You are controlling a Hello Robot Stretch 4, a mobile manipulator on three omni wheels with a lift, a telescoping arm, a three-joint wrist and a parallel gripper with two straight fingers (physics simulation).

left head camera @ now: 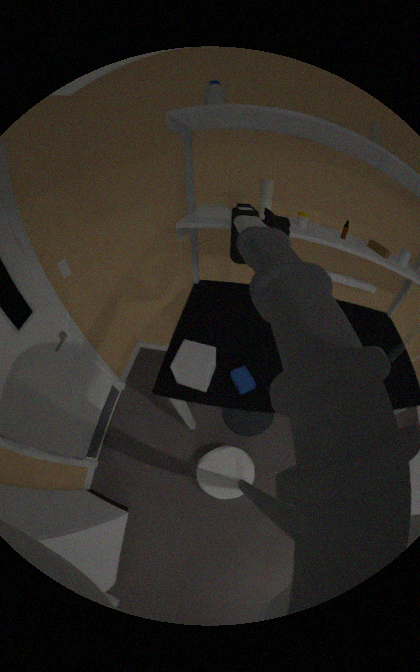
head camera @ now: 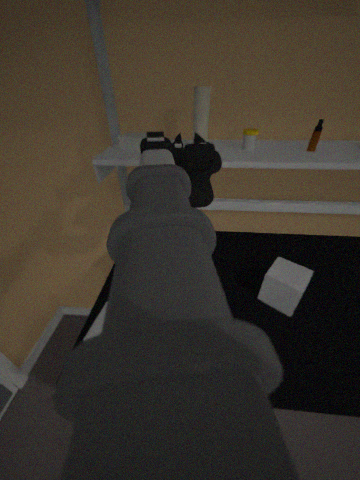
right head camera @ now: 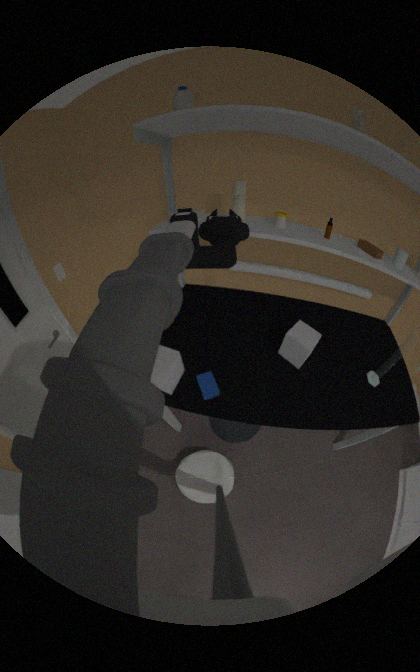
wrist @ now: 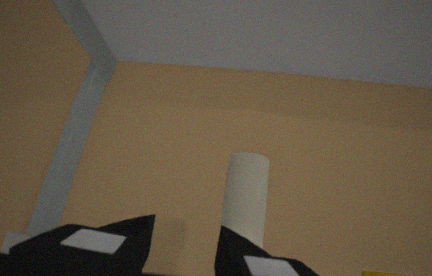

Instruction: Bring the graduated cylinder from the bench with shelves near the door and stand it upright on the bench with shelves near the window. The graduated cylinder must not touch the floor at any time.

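Frame: origin at the robot's base, x ahead, y left, z up, level; centimetres.
Where they show: gripper, fingertip midpoint: (head camera: 187,137) (wrist: 185,240).
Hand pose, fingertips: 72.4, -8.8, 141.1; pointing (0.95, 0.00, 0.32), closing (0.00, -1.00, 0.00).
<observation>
After its pixels a point has its place, as x, y, z.
The graduated cylinder, a tall pale cylinder (head camera: 202,112) {84.9, -15.2, 145.7} (left head camera: 267,194) (right head camera: 239,197) (wrist: 246,195) {84.9, -14.9, 147.0}, stands upright on the lower shelf (head camera: 285,162) {68.3, -37.3, 134.3} (right head camera: 300,244) above the black bench. My gripper (head camera: 189,140) {72.4, -8.8, 141.1} (right head camera: 224,214) (wrist: 185,240) {72.4, -8.8, 141.1} is open, with nothing between its fingers. It is in front of the shelf, at the cylinder's lower part in the head view. In the wrist view the cylinder shows behind and just above the right finger, right of the gap between the fingertips. Its base is hidden there by that finger. How far the fingertips are from it is hard to tell.
A yellow-lidded jar (head camera: 250,140) {82.7, -31.7, 137.6} (right head camera: 280,220), an orange bottle (head camera: 315,138) {78.0, -51.4, 138.4} and a brown block (right head camera: 370,248) stand right of the cylinder. An upper shelf (left head camera: 280,120) hangs above, its post (wrist: 75,135) {105.2, 15.4, 156.9} at left. White boxes (head camera: 286,286) {50.0, -38.3, 100.9} (left head camera: 194,365) and a blue box (left head camera: 243,380) lie on the bench top (head camera: 330,350) {34.8, -47.5, 88.7}.
</observation>
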